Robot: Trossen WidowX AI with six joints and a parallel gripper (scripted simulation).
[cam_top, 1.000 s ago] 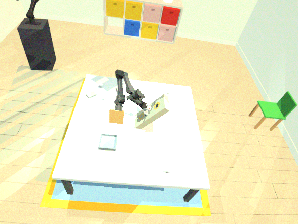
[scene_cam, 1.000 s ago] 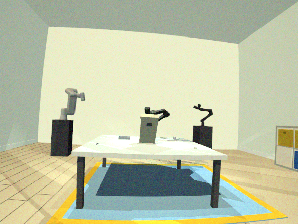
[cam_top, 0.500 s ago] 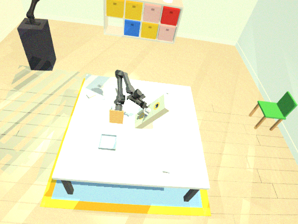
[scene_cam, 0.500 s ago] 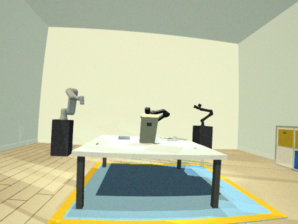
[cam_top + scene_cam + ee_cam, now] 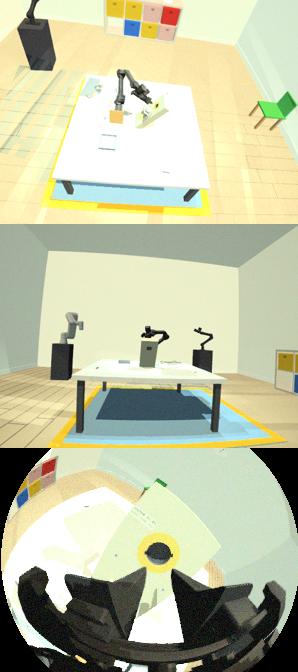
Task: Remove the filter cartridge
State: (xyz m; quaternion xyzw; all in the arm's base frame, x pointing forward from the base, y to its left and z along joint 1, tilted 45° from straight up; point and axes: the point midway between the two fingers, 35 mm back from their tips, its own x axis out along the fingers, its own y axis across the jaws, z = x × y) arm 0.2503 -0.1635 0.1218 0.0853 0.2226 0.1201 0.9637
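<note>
The filter cartridge lies 2 cm behind my gripper tip and 10 cm below it. The rest, counted from my gripper tip: shallow square tray 39 cm behind, 24 cm to the right, 28 cm below; service panel 2 cm ahead, 12 cm below.
</note>
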